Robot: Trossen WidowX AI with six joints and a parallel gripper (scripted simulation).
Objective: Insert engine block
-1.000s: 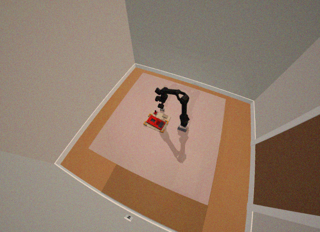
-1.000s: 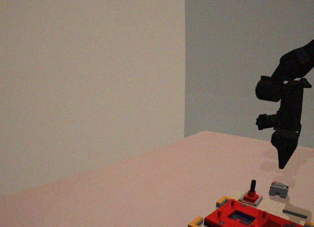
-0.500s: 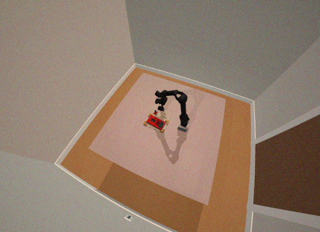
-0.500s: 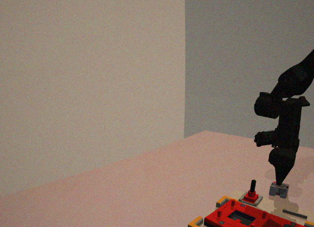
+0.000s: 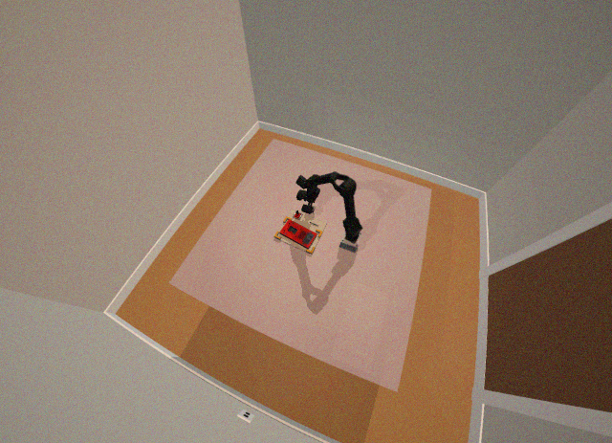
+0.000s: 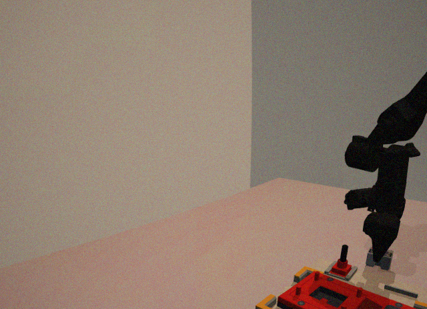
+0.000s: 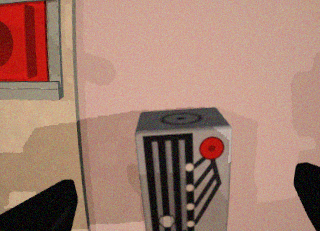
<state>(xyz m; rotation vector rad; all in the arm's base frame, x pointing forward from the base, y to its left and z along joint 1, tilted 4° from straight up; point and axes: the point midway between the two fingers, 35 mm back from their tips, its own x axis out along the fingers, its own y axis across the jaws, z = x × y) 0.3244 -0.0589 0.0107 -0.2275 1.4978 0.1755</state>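
The grey engine block is 2 cm below my gripper tip. Round my gripper tip: black upright peg (4 cm ahead, 8 cm to the left, 1 cm above).
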